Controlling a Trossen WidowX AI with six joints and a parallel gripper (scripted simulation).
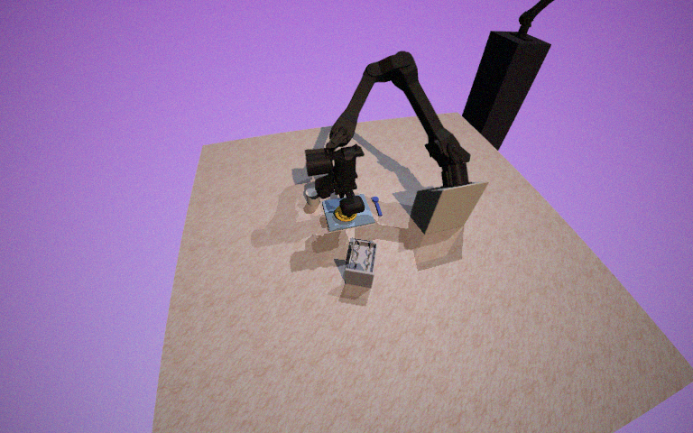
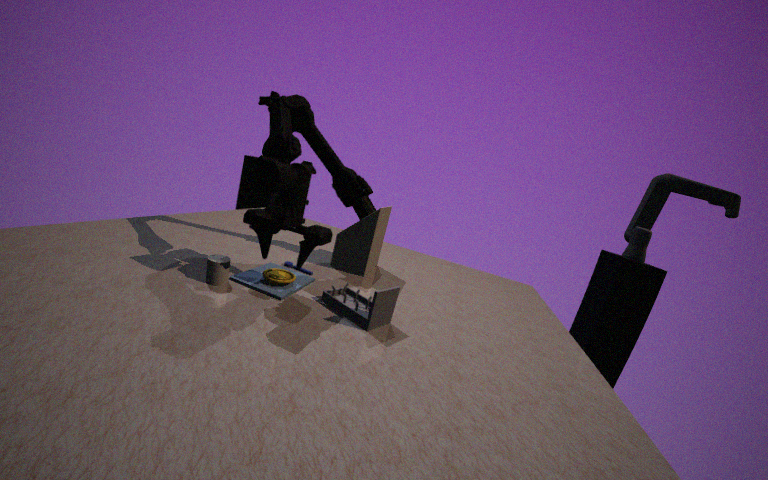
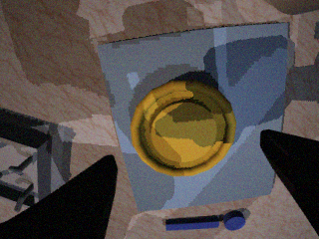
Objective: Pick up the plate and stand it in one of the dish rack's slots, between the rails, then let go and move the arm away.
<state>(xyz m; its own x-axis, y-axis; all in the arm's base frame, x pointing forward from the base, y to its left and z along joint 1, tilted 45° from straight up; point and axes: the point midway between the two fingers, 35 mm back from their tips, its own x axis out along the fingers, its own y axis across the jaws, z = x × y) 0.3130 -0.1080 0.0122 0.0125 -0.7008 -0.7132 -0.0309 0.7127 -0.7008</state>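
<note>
Now: gripper tip 30 mm above the yellow plate. From my gripper tip the other things lie so: blue mat 40 mm below, 20 mm to the right, 10 mm behind; blue spoon 120 mm behind, 40 mm below, 20 mm to the right; cup 90 mm to the right, 90 mm ahead, 20 mm below.
</note>
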